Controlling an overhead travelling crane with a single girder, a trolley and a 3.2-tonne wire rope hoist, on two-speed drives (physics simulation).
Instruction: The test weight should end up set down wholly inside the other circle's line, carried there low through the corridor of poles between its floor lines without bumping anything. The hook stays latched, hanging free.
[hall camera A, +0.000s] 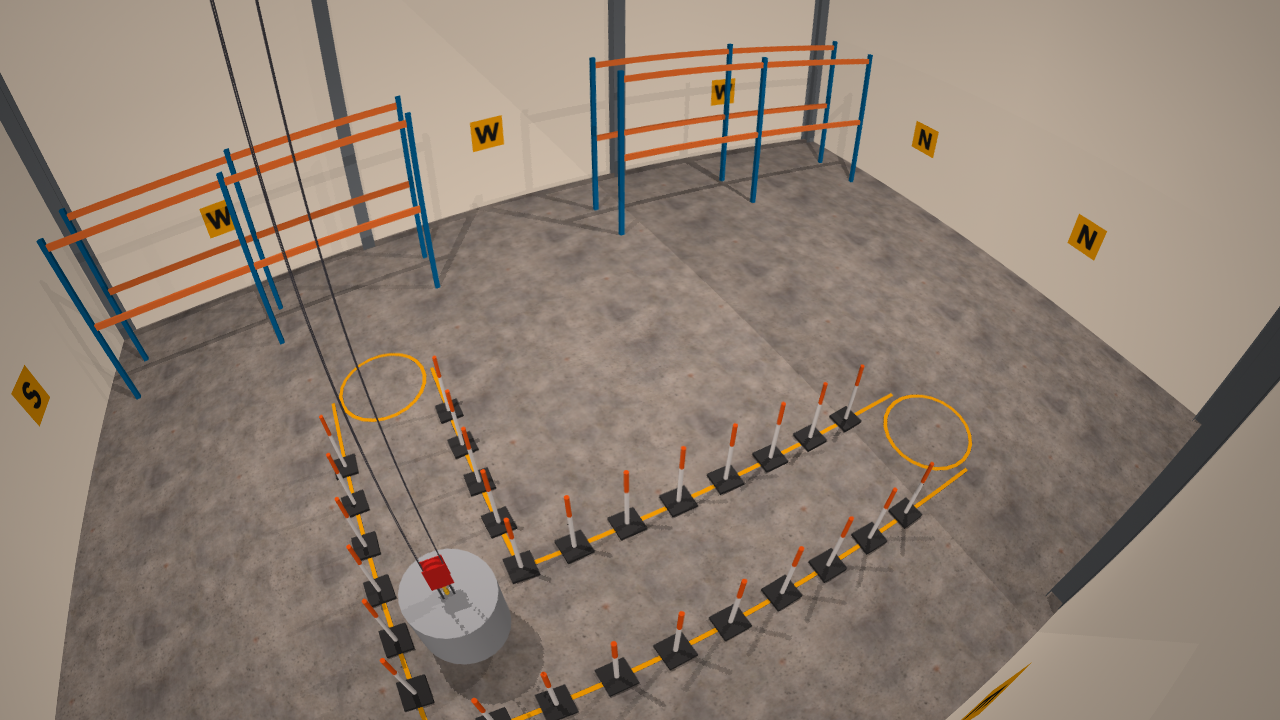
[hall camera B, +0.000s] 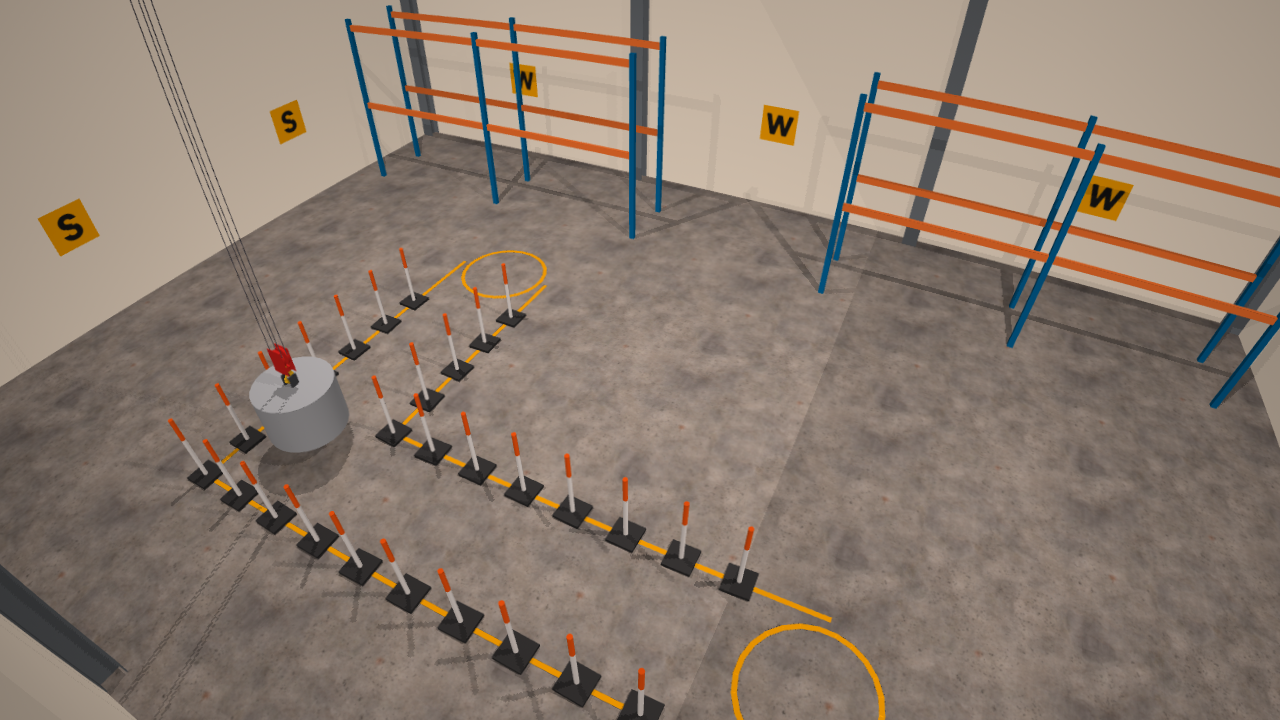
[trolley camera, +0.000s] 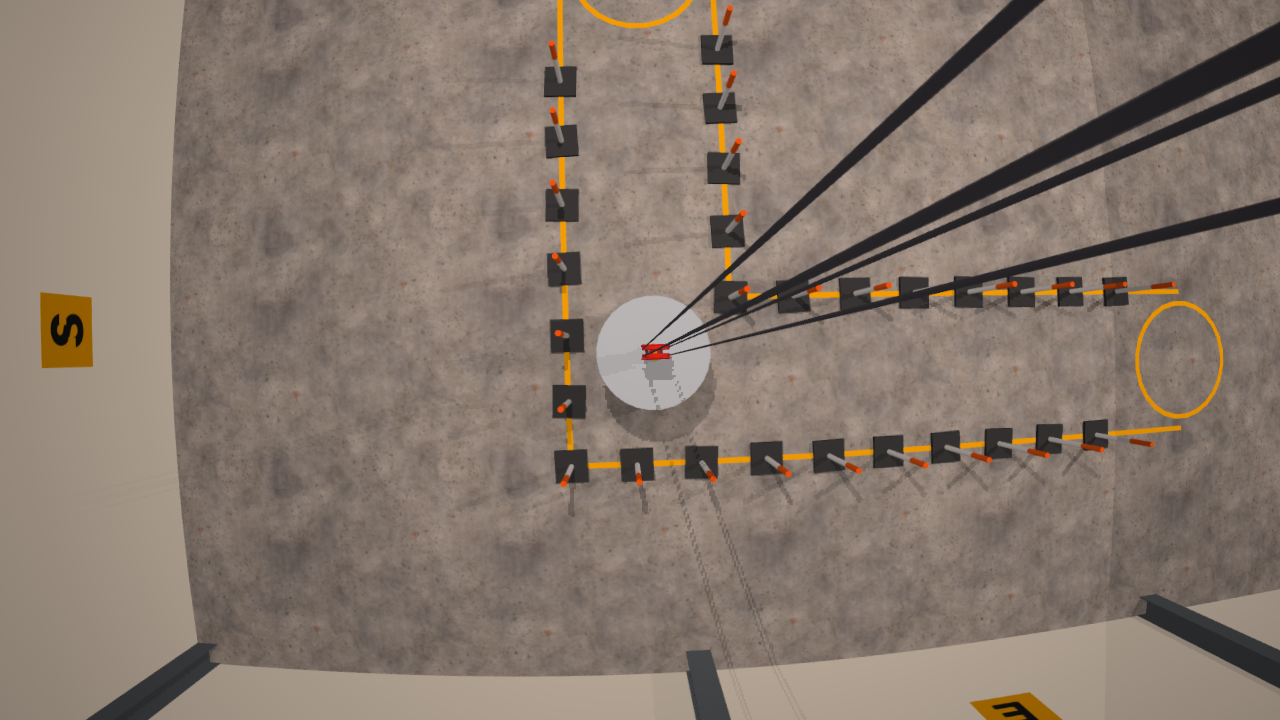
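Observation:
The grey cylindrical test weight hangs upright and low above the floor at the bend of the corridor, with its shadow beneath it. My hook, under the red block, is shut on the weight at its top centre; its latch is too small to make out. In the trolley camera the weight is nearer the left pole row than the lower row, apart from both. The other circle lies at the far end of the long leg, towards the N wall.
Orange-tipped poles on black bases line both sides, such as the inner corner pole and outer corner pole. The first circle is at the short leg's end. Blue-orange racks stand along the W wall.

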